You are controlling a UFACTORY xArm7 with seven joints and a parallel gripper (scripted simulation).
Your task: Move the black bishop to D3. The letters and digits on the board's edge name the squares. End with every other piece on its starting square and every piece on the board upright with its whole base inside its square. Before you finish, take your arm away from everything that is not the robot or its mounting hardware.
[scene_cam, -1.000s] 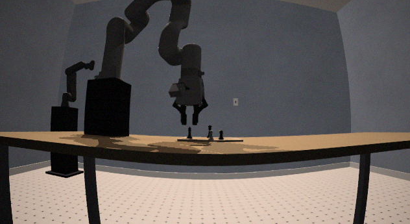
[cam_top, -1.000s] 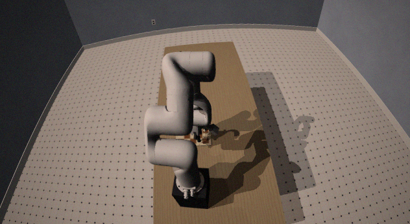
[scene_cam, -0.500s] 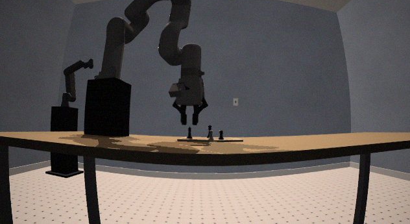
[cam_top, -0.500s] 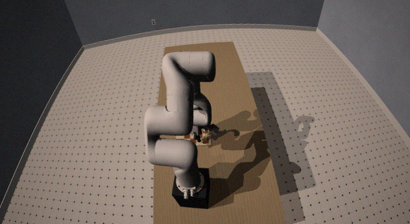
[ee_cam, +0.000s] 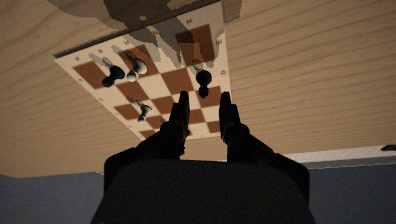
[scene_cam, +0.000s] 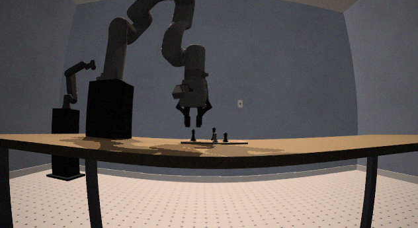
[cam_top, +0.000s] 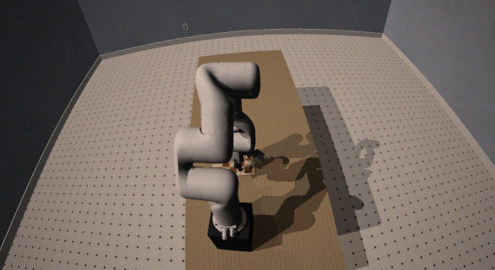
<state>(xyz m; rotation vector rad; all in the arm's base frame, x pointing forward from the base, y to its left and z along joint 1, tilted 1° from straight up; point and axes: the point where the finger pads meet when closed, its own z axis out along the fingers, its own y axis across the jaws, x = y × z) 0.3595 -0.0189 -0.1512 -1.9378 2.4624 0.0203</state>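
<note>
Now: hand 50 mm above the black bishop. The rest, counted from my hand: black pawn 110 mm ahead, 60 mm below, 30 mm to the right; chessboard 80 mm ahead, 70 mm below, 40 mm to the left.
</note>
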